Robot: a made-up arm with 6 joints. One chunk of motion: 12 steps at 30 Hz.
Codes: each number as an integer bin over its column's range. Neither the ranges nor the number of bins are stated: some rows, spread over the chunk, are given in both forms.
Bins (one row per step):
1: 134 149 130 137 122 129
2: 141 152 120 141 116 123
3: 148 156 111 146 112 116
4: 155 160 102 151 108 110
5: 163 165 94 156 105 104
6: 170 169 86 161 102 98
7: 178 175 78 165 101 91
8: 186 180 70 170 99 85
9: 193 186 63 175 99 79
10: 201 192 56 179 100 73
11: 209 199 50 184 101 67
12: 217 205 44 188 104 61
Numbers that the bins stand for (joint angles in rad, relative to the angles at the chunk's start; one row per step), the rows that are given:
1: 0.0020 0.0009 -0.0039 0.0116 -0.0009 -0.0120
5: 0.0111 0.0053 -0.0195 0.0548 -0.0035 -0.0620
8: 0.0184 0.0094 -0.0298 0.0867 -0.0045 -0.1000
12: 0.0281 0.0163 -0.0410 0.1276 -0.0037 -0.1480
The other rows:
2: 0.0042 0.0017 -0.0082 0.0207 -0.0018 -0.0240
3: 0.0064 0.0028 -0.0121 0.0321 -0.0024 -0.0380
4: 0.0086 0.0039 -0.0160 0.0435 -0.0031 -0.0500
6: 0.0133 0.0064 -0.0229 0.0662 -0.0040 -0.0740
7: 0.0158 0.0080 -0.0264 0.0753 -0.0042 -0.0880
9: 0.0205 0.0111 -0.0328 0.0980 -0.0045 -0.1120
10: 0.0231 0.0127 -0.0358 0.1071 -0.0043 -0.1240
11: 0.0256 0.0146 -0.0384 0.1185 -0.0042 -0.1360

